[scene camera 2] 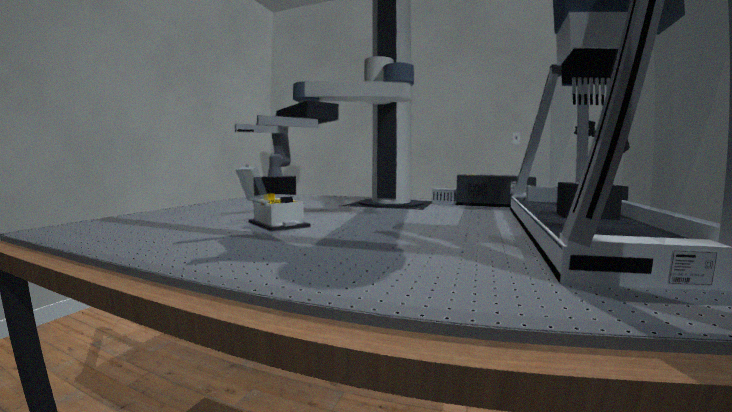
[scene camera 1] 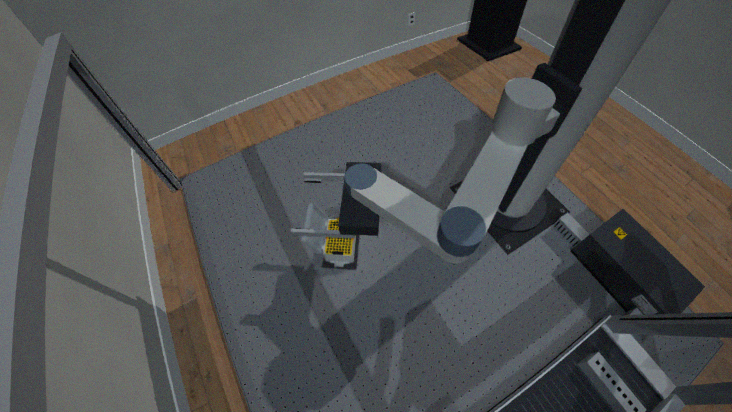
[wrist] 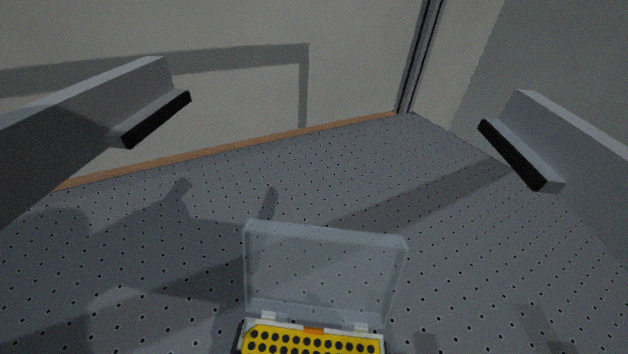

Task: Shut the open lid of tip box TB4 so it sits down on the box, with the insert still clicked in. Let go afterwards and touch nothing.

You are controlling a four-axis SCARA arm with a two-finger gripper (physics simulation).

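Places are measured from the arm's base along level axes (x ahead, y right, z down), in centimetres.
Where they show: gripper, fingertip midpoint: (scene camera 2: 245, 124) (scene camera 1: 298, 202) (wrist: 334, 90); arm's base at its link origin: (scene camera 2: 391, 206) (scene camera 1: 508, 201).
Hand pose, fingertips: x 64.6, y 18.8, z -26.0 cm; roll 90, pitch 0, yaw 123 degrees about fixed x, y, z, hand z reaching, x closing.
Things, the pixels of their top centre, and the offset from my fingertips. "spot": a spot on its surface instead. Level surfaces: height alone.
- Tip box TB4 at its top centre: (scene camera 2: 277, 198) (scene camera 1: 339, 235) dx -7.2, dy -4.2, dz +18.2 cm
- dark base plate at a spot on its surface: (scene camera 2: 256, 224) spot: dx -3.8, dy +0.1, dz +24.5 cm
- clear lid at a spot on its surface: (wrist: 325, 275) (scene camera 2: 249, 186) spot: dx -1.5, dy +0.2, dz +14.9 cm
- white-framed machine at a spot on its surface: (scene camera 2: 660, 245) spot: dx +20.4, dy -76.5, dz +19.1 cm
- perforated table top at its surface level: dz +24.7 cm
Tip box TB4 (scene camera 1: 339, 261) (scene camera 2: 279, 213) is white and stands on a dark base plate (scene camera 2: 256, 224). Its yellow insert (scene camera 1: 338, 246) (scene camera 2: 272, 199) (wrist: 310, 345) sits in the top and looks level where it shows. The clear lid (scene camera 1: 312, 244) (scene camera 2: 245, 183) (wrist: 325, 275) stands open on its hinge, leaning back away from the box. My gripper (scene camera 1: 307, 204) (scene camera 2: 251, 124) (wrist: 334, 90) is open and empty, its fingers wide apart, well above the box and lid. In the wrist view the box front is cut off; in scene camera 1 the gripper body hides part of the box.
A small grey arm (scene camera 2: 280, 148) stands behind the box. A dark instrument case (scene camera 1: 650, 255) (scene camera 2: 481, 190) lies right of my column (scene camera 1: 589, 117) (scene camera 2: 403, 153). A white-framed machine (scene camera 2: 660, 245) stands at the right of the perforated table top (scene camera 1: 286, 174) (scene camera 2: 358, 276) (wrist: 450, 260).
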